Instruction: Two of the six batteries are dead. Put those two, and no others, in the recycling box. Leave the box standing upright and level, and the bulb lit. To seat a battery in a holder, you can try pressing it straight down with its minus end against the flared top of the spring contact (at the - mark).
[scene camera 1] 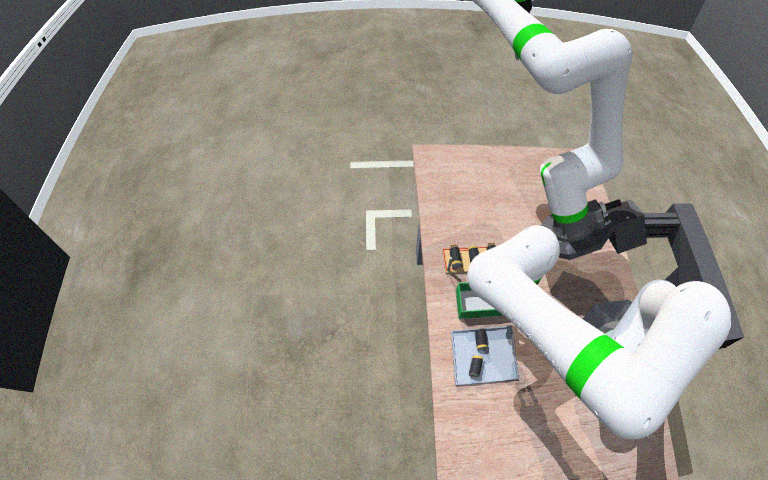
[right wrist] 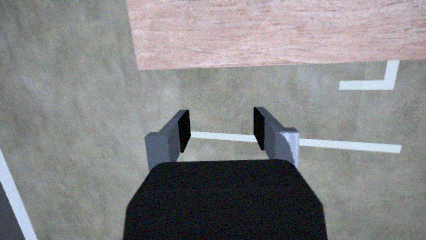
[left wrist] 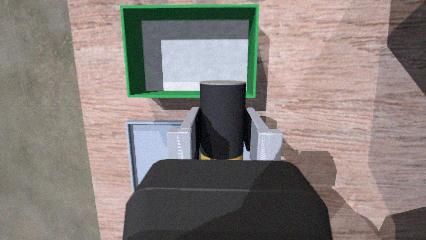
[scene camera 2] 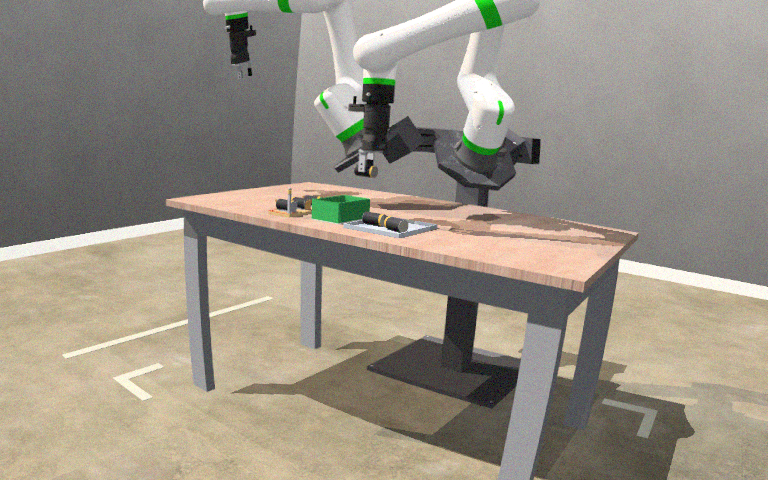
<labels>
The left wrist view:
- my left gripper: 222,120
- grey tray: 147,139
</labels>
